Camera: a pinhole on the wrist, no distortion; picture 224 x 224 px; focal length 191.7 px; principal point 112.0 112.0 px. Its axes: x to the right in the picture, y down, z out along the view. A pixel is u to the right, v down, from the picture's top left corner.
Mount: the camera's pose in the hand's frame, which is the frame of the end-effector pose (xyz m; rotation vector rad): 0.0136 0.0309 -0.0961 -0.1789 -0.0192 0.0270
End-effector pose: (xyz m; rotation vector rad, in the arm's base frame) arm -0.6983 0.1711 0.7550 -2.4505 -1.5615 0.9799
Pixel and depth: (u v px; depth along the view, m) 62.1 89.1 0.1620
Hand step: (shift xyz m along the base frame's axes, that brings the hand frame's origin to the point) -0.0139 -0.0628 -0.0527
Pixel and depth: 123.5 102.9 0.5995
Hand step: -0.1763 -0.1540 -0.4563
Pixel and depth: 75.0 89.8 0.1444
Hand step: -0.0003 -0.0459 -0.0456
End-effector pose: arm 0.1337 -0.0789 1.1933 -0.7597 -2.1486 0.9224
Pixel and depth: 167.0 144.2 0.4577
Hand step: -0.2937 0.0739 -0.2831
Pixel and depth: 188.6 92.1 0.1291
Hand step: -0.0537 0.0562 -0.0290
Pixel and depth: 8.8 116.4 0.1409
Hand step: 0.0226 -0.0295 -0.0882
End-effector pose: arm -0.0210 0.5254 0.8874 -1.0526 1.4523 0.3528
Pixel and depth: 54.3 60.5 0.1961
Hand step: 0.0491 0.1041 0.0175
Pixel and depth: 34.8 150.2 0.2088
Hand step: -0.0301 0.1620 0.0093
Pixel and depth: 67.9 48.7 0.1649
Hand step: 0.0388 0.0696 0.0064
